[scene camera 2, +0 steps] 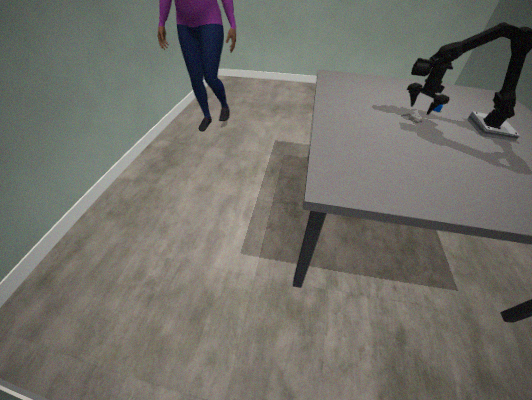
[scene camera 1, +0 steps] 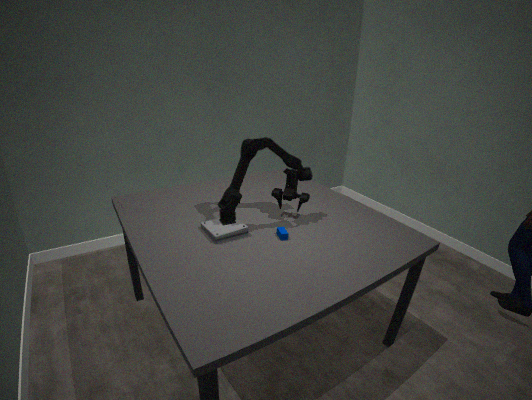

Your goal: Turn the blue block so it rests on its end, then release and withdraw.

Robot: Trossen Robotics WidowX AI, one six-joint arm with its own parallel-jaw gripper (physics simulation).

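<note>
The blue block (scene camera 1: 282, 233) (scene camera 2: 438, 108) is small and appears to lie flat on the grey table (scene camera 1: 240, 300) (scene camera 2: 360, 175), to the right of the arm's base in the scene camera 1 view. In the scene camera 2 view a finger hides part of it. My gripper (scene camera 1: 290, 209) (scene camera 2: 421, 109) is open and empty, with its fingers pointing down. It hangs above the table, apart from the block, and is farther back than the block in the scene camera 1 view.
The arm stands on a pale base plate (scene camera 1: 225, 230) (scene camera 2: 492, 126) to the left of the block in the scene camera 1 view. A person (scene camera 1: 522, 265) (scene camera 2: 200, 65) in a purple top and dark blue trousers stands on the floor away from the table.
</note>
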